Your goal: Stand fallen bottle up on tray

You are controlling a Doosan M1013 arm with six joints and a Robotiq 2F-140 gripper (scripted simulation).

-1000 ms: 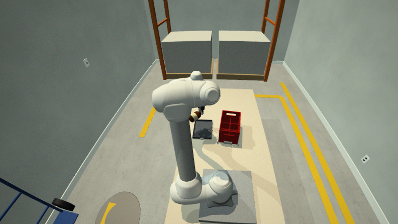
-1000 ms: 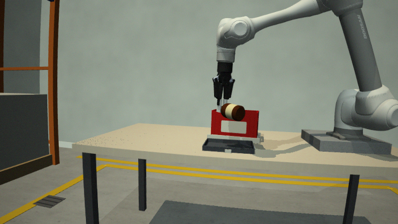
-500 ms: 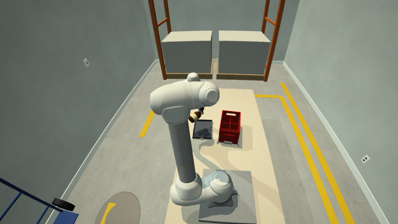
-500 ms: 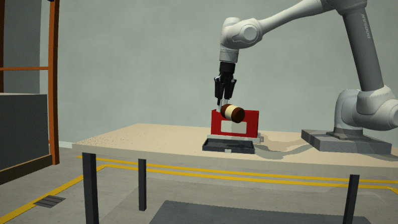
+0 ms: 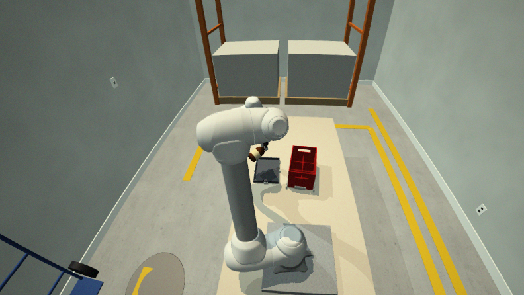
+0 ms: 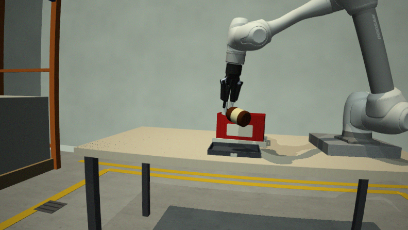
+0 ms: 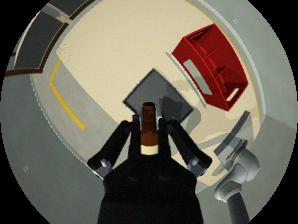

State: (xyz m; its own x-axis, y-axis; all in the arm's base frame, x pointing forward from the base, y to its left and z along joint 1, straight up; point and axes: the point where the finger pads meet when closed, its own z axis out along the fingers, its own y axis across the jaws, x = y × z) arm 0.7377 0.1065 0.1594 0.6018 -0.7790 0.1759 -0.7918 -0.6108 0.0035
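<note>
Right now my hand is 30 mm past the bottle, 40 mm to the right of it and 30 mm above it. The rest, counted from my hand: tray: 40 mm behind, 10 mm to the right, 210 mm below; then red crate: 100 mm behind, 280 mm to the right, 140 mm below.
</note>
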